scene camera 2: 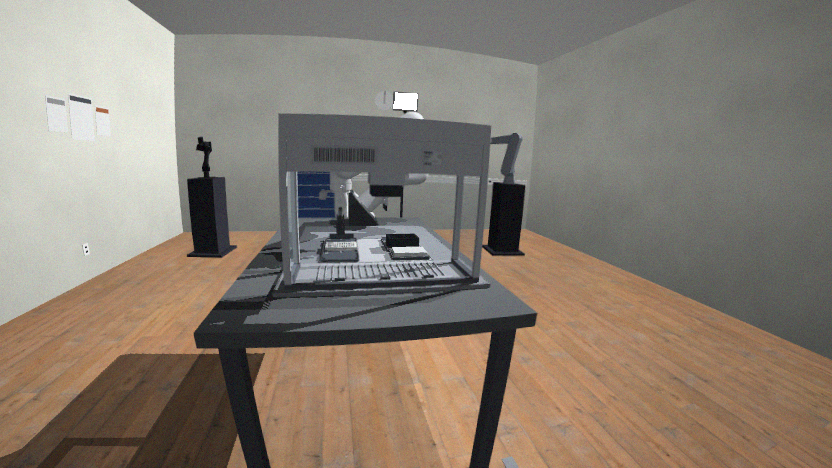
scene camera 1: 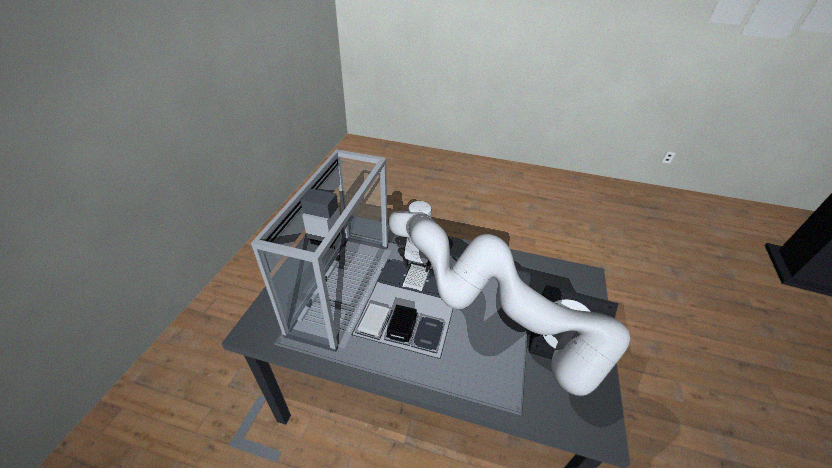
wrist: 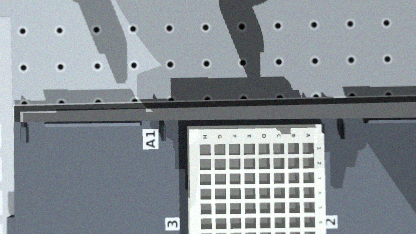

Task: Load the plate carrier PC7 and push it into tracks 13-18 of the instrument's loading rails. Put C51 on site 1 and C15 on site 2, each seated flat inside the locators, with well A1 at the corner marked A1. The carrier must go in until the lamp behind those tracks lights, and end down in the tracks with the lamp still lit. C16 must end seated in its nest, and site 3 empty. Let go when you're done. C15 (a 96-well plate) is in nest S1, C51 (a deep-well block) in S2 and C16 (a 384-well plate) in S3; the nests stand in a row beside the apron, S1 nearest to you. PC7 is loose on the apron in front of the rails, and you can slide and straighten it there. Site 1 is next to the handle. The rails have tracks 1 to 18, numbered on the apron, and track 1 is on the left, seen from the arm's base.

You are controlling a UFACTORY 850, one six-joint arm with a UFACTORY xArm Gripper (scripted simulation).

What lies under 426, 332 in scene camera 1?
A nest S1.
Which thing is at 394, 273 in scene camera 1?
A plate carrier PC7.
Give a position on a white 96-well plate C15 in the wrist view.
239, 171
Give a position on a black deep-well block C51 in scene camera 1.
At 400, 319
